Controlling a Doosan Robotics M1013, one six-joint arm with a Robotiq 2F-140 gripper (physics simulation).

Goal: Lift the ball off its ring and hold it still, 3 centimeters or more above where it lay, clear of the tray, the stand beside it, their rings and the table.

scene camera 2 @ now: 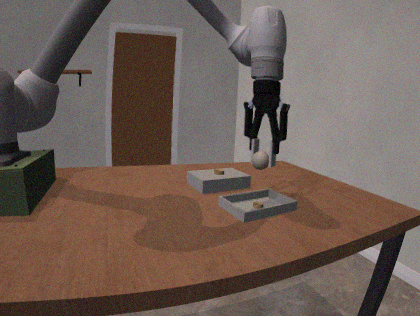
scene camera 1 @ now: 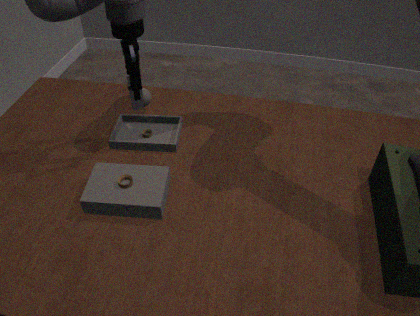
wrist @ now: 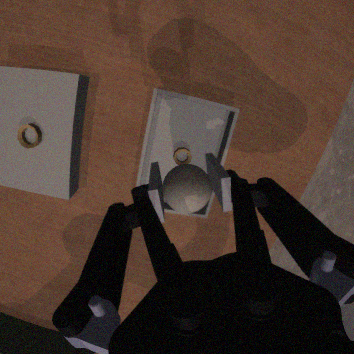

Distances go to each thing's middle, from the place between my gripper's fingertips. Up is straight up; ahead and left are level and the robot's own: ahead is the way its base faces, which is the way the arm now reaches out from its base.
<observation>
I see my gripper 11 cm above the shallow grey tray (scene camera 1: 160,133), 2 cm to the left of it and 1 cm past it. From my hand the other things lie so: grey stand (scene camera 1: 127,190) 22 cm to the left, 10 cm below, 4 cm behind.
</observation>
